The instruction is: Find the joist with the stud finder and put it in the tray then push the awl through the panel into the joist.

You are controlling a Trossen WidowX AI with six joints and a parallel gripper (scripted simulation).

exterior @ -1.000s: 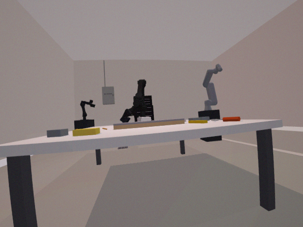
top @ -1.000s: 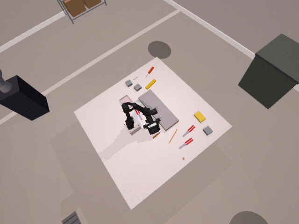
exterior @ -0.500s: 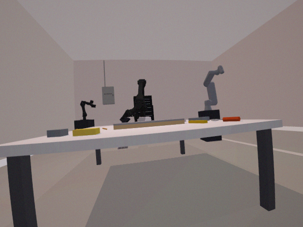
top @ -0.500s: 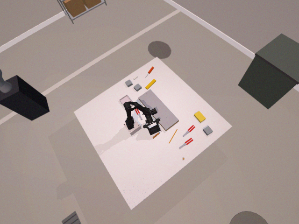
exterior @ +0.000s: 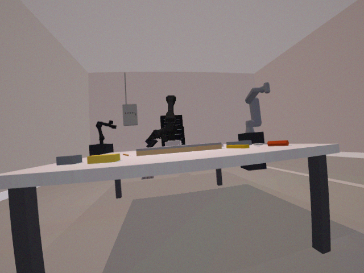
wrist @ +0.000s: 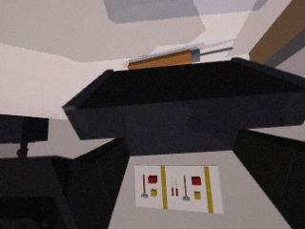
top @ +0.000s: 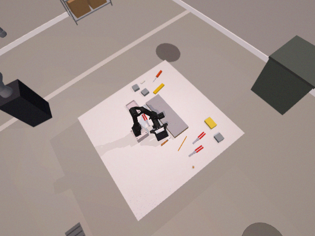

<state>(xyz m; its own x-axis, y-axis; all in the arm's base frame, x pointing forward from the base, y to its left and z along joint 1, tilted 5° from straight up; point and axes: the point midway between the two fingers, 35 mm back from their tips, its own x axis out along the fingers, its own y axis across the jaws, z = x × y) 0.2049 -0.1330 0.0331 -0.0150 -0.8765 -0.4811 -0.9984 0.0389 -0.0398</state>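
My gripper tip is now 20 mm short of the awl, 30 mm to the left of it and 90 mm above it. Round my gripper tip: orange pencil: 140 mm ahead, 140 mm to the right, 90 mm below; then stud finder: 10 mm ahead, 10 mm below; then square light: 30 mm ahead, 10 mm to the right.
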